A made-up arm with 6 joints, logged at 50 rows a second.
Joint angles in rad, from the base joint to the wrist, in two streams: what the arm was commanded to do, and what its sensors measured. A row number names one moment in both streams.
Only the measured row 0 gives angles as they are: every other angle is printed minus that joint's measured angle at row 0.
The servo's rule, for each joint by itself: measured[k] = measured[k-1] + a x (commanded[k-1-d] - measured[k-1]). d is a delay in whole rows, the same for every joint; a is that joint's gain. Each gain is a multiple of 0.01, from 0.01 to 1. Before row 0 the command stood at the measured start. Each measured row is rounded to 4 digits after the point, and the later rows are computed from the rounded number. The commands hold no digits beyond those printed.
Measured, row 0:
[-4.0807, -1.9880, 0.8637, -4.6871, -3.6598, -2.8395]
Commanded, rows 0 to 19:
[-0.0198, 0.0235, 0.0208, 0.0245, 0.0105, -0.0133]
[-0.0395, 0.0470, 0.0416, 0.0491, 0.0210, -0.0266]
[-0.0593, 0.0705, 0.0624, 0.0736, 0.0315, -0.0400]
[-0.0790, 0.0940, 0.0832, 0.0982, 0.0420, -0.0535]
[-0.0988, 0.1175, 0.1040, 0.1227, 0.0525, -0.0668]
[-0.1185, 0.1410, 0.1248, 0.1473, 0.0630, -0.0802]
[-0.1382, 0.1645, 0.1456, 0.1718, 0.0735, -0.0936]
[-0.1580, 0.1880, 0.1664, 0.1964, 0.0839, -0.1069]
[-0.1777, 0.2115, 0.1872, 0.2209, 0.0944, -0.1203]
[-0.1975, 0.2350, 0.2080, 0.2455, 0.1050, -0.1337]
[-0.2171, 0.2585, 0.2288, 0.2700, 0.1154, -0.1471]
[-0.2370, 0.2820, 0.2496, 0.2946, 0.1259, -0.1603]
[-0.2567, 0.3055, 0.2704, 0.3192, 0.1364, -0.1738]
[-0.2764, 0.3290, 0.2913, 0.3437, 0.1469, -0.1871]
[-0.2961, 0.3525, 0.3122, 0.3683, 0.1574, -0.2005]
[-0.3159, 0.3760, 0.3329, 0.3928, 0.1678, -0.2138]
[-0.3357, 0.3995, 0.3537, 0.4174, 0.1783, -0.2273]
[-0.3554, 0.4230, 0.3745, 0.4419, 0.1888, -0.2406]
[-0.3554, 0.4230, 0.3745, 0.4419, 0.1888, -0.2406]
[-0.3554, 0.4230, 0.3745, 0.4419, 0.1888, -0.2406]
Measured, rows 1 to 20:
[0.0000, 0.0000, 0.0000, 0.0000, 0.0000, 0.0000]
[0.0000, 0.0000, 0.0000, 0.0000, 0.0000, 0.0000]
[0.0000, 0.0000, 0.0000, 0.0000, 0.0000, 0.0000]
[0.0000, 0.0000, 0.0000, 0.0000, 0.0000, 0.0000]
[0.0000, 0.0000, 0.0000, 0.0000, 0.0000, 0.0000]
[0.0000, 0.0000, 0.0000, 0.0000, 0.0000, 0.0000]
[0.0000, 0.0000, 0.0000, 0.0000, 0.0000, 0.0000]
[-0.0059, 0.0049, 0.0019, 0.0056, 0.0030, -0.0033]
[-0.0160, 0.0137, 0.0055, 0.0156, 0.0082, -0.0091]
[-0.0290, 0.0256, 0.0106, 0.0289, 0.0150, -0.0168]
[-0.0440, 0.0400, 0.0171, 0.0448, 0.0228, -0.0260]
[-0.0604, 0.0563, 0.0249, 0.0627, 0.0314, -0.0362]
[-0.0778, 0.0741, 0.0339, 0.0822, 0.0406, -0.0472]
[-0.0959, 0.0931, 0.0440, 0.1028, 0.0501, -0.0588]
[-0.1145, 0.1130, 0.0550, 0.1243, 0.0599, -0.0708]
[-0.1335, 0.1337, 0.0669, 0.1465, 0.0699, -0.0832]
[-0.1527, 0.1550, 0.0796, 0.1693, 0.0801, -0.0958]
[-0.1720, 0.1767, 0.0930, 0.1925, 0.0903, -0.1086]
[-0.1915, 0.1988, 0.1071, 0.2160, 0.1006, -0.1215]
[-0.2111, 0.2212, 0.1218, 0.2397, 0.1110, -0.1346]
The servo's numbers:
d 7
a 0.30 0.21 0.09 0.23 0.29 0.25

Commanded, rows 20 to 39:
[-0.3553, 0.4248, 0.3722, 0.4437, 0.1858, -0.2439]
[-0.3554, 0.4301, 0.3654, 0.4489, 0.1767, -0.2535]
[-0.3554, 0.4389, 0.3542, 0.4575, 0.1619, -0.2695]
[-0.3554, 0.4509, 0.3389, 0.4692, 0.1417, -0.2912]
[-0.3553, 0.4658, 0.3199, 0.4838, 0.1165, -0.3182]
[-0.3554, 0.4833, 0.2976, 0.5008, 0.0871, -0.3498]
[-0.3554, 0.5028, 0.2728, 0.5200, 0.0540, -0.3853]
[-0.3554, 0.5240, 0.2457, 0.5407, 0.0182, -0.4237]
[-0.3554, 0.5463, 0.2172, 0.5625, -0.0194, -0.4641]
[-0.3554, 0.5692, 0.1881, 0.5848, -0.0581, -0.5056]
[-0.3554, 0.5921, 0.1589, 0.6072, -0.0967, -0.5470]
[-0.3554, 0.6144, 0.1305, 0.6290, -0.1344, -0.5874]
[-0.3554, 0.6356, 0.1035, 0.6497, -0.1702, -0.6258]
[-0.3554, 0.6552, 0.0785, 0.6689, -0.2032, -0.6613]
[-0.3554, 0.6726, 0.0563, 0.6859, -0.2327, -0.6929]
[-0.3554, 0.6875, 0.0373, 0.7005, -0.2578, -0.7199]
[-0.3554, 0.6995, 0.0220, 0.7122, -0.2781, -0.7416]
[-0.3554, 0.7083, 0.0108, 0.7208, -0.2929, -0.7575]
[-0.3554, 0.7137, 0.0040, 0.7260, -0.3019, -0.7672]
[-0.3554, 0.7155, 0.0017, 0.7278, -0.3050, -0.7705]
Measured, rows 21 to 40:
[-0.2307, 0.2438, 0.1371, 0.2636, 0.1214, -0.1477]
[-0.2503, 0.2666, 0.1529, 0.2877, 0.1318, -0.1609]
[-0.2700, 0.2896, 0.1691, 0.3119, 0.1422, -0.1741]
[-0.2897, 0.3127, 0.1857, 0.3362, 0.1527, -0.1874]
[-0.3094, 0.3359, 0.2027, 0.3605, 0.1632, -0.2007]
[-0.3232, 0.3542, 0.2182, 0.3792, 0.1706, -0.2107]
[-0.3329, 0.3686, 0.2323, 0.3936, 0.1759, -0.2182]
[-0.3396, 0.3804, 0.2449, 0.4051, 0.1788, -0.2246]
[-0.3443, 0.3908, 0.2557, 0.4152, 0.1782, -0.2318]
[-0.3476, 0.4009, 0.2646, 0.4249, 0.1735, -0.2412]
[-0.3499, 0.4114, 0.2713, 0.4351, 0.1643, -0.2537]
[-0.3515, 0.4228, 0.2757, 0.4463, 0.1504, -0.2698]
[-0.3527, 0.4355, 0.2777, 0.4588, 0.1320, -0.2898]
[-0.3535, 0.4496, 0.2773, 0.4729, 0.1094, -0.3137]
[-0.3541, 0.4652, 0.2745, 0.4885, 0.0830, -0.3412]
[-0.3545, 0.4822, 0.2693, 0.5055, 0.0533, -0.3719]
[-0.3548, 0.5005, 0.2620, 0.5237, 0.0210, -0.4053]
[-0.3550, 0.5197, 0.2527, 0.5429, -0.0131, -0.4407]
[-0.3551, 0.5396, 0.2417, 0.5627, -0.0483, -0.4774]
[-0.3552, 0.5598, 0.2293, 0.5827, -0.0837, -0.5145]

